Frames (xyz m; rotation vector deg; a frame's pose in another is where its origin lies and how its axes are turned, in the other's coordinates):
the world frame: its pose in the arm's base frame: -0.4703 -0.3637 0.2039 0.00 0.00 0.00
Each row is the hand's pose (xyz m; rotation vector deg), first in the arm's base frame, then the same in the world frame.
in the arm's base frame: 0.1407 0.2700 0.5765 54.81 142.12 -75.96
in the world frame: 0.6110 0.6337 0.3726 54.81 142.12 -75.96
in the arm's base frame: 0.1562 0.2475 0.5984 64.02 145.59 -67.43
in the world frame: 0.6265 0.6112 0.3945 64.02 145.59 -67.43
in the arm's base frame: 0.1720 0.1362 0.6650 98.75 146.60 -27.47
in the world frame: 0.6423 0.4999 0.4611 98.75 146.60 -27.47
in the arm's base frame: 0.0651 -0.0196 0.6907 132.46 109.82 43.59
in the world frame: 0.5354 0.3441 0.4868 132.46 109.82 43.59
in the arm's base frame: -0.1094 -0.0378 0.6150 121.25 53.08 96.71
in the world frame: 0.3609 0.3259 0.4111 121.25 53.08 96.71
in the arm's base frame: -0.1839 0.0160 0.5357 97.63 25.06 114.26
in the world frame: 0.2864 0.3797 0.3318 97.63 25.06 114.26
